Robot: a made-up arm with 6 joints. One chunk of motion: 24 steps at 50 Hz.
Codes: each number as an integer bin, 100 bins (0 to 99) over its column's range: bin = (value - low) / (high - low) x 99, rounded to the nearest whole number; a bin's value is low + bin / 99 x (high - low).
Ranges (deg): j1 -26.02..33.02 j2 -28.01..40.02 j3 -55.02..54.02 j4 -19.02..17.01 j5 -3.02..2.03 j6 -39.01..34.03
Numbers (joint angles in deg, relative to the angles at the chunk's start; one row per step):
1: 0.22 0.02 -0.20 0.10 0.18 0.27
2: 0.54 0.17 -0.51 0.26 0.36 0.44
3: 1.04 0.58 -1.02 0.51 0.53 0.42
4: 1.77 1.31 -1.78 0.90 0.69 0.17
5: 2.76 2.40 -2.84 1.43 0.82 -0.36
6: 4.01 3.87 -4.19 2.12 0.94 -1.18
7: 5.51 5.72 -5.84 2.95 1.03 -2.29
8: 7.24 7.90 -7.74 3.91 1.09 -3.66
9: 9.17 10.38 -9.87 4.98 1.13 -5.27
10: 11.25 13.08 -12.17 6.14 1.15 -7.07
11: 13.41 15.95 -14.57 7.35 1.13 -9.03
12: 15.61 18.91 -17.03 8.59 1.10 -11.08
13: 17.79 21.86 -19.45 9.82 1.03 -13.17
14: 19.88 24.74 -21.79 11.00 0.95 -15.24
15: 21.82 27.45 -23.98 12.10 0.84 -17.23
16: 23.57 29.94 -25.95 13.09 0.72 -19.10
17: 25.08 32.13 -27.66 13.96 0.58 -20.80
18: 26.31 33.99 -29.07 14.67 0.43 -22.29
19: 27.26 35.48 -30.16 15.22 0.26 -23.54
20: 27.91 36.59 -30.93 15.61 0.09 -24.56
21: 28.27 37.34 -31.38 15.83 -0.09 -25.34
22: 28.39 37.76 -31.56 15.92 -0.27 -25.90
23: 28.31 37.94 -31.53 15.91 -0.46 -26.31
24: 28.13 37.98 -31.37 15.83 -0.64 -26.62
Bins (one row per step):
1: 44 41 50 53 63 53
2: 45 41 49 53 66 53
3: 45 42 49 54 70 53
4: 47 43 48 55 73 53
5: 48 44 47 56 75 52
6: 50 46 46 58 78 51
7: 53 49 45 60 79 50
8: 56 52 43 63 81 48
9: 59 56 41 66 81 46
10: 62 60 39 69 82 43
11: 66 64 37 72 81 41
12: 70 68 34 76 81 38
13: 73 73 32 79 79 35
14: 77 77 30 82 78 32
15: 80 81 28 86 76 30
16: 83 84 26 88 73 27
17: 86 88 25 91 71 25
18: 88 90 24 93 68 23
19: 89 92 23 94 64 21
20: 90 94 22 95 61 20
21: 91 95 21 96 57 19
22: 91 96 21 96 54 18
23: 91 96 21 96 50 17
24: 91 96 21 96 47 17

